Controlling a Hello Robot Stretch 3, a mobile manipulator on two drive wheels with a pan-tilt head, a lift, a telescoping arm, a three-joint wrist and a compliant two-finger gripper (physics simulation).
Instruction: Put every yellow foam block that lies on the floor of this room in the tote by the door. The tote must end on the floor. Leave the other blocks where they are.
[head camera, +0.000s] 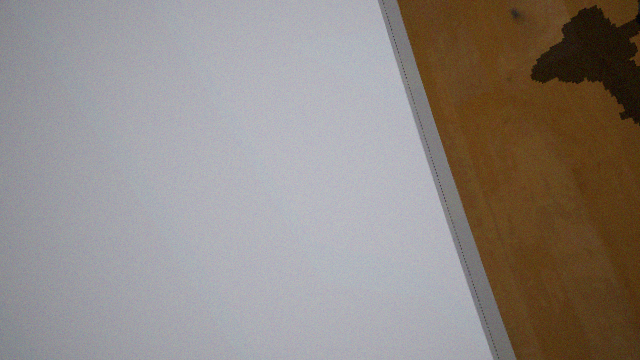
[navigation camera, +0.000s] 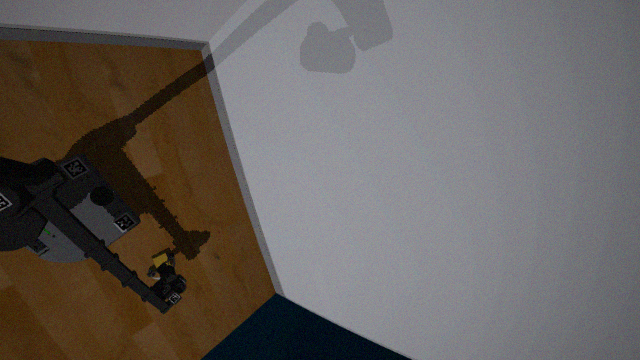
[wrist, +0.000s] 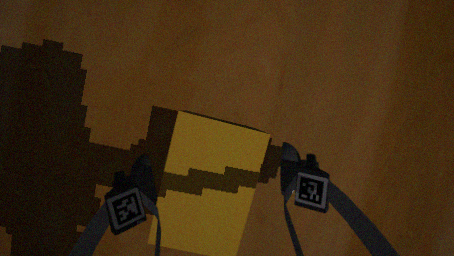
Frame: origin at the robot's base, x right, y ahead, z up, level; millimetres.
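Seen in the pictures: gripper, fingertip midpoint: (navigation camera: 160, 263) (wrist: 217, 166); robot's base, origin of the base link: (navigation camera: 101, 194).
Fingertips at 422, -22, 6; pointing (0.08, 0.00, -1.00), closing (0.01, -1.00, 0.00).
Offsets run from my fingertips to a thing's middle, as dx, dy, dz. "*": to the spot under its first point.
A yellow foam block @[-5, +8, +17] (navigation camera: 160, 259) (wrist: 217, 145) lies on the wooden floor. My gripper (navigation camera: 161, 265) (wrist: 217, 166) is open, with one fingertip to each side of the block in the wrist view and a gap at both sides. The fingers hold nothing. A band of shadow crosses the block's top. The block's lower end is partly cut off by the frame edge in the wrist view. How high the fingertips are above the floor is hard to tell. The tote and the door do not show in these views.
A white wall (head camera: 225, 175) (navigation camera: 425, 175) with a grey baseboard @[* -87, +609, +53] (head camera: 450, 200) (navigation camera: 240, 170) stands beyond the block. A dark blue surface (navigation camera: 295, 330) borders the floor at the bottom of the navigation view. My base (navigation camera: 100, 215) and arm (navigation camera: 117, 267) show at its left.
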